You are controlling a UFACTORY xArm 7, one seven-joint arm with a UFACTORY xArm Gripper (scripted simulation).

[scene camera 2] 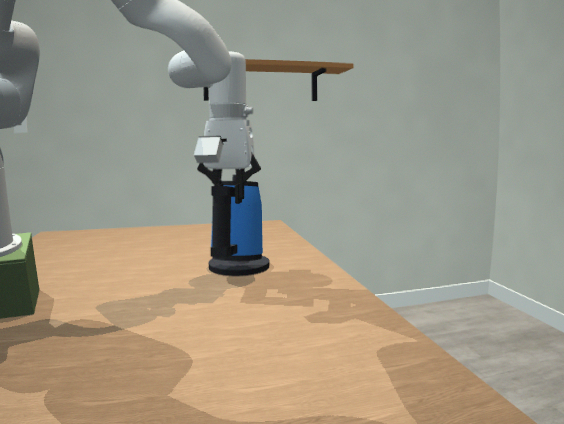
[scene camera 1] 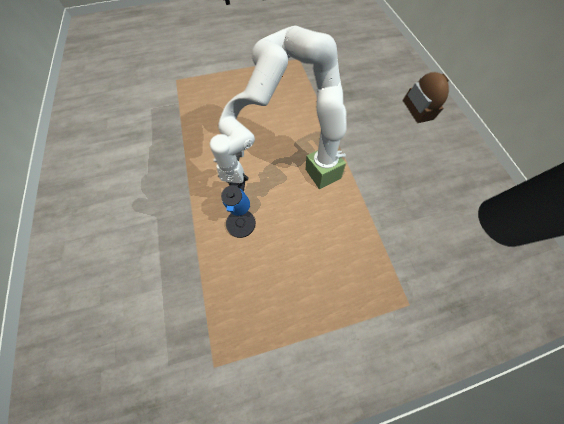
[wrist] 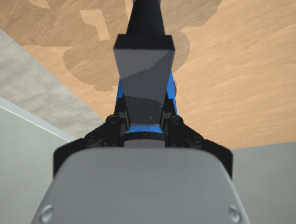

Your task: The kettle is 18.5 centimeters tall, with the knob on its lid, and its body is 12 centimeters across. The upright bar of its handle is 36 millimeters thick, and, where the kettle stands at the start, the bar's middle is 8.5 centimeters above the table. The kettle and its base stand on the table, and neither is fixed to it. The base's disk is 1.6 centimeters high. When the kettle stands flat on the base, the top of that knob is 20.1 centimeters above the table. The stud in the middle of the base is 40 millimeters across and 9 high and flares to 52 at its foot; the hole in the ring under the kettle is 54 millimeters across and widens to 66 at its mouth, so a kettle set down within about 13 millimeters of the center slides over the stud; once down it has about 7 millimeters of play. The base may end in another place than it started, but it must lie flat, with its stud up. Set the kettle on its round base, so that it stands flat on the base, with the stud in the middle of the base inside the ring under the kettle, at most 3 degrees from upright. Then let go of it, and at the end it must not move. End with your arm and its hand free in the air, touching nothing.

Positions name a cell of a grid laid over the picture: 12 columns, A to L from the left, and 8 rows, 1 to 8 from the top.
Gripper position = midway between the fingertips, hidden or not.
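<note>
You've got my gripper (wrist: F4) in the wrist view, then there's a blue kettle (scene camera 2: F5), and also a round black base (scene camera 2: E6).
</note>
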